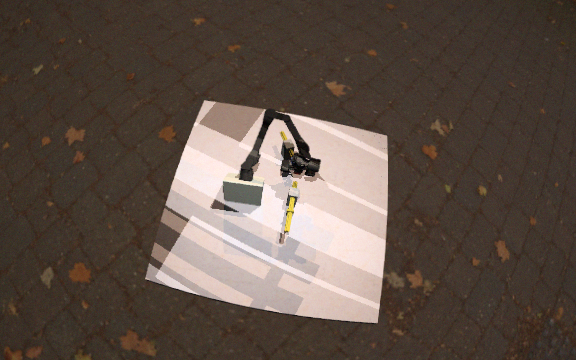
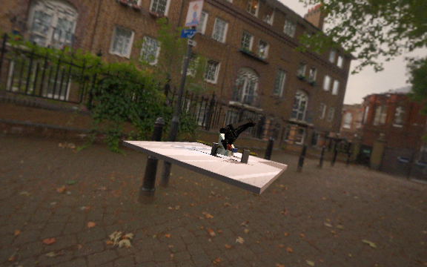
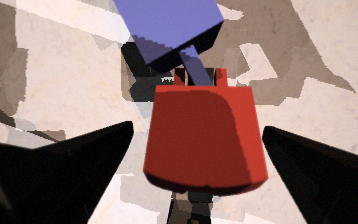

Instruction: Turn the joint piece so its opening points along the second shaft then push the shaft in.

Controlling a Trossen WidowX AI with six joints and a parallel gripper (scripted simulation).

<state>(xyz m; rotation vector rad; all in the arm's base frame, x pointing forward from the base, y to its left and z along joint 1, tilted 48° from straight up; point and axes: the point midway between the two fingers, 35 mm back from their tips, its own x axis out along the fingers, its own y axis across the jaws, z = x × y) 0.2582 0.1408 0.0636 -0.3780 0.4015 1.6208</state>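
Now: gripper tip 10 mm to the right of the red square joint piece and 30 mm below it.
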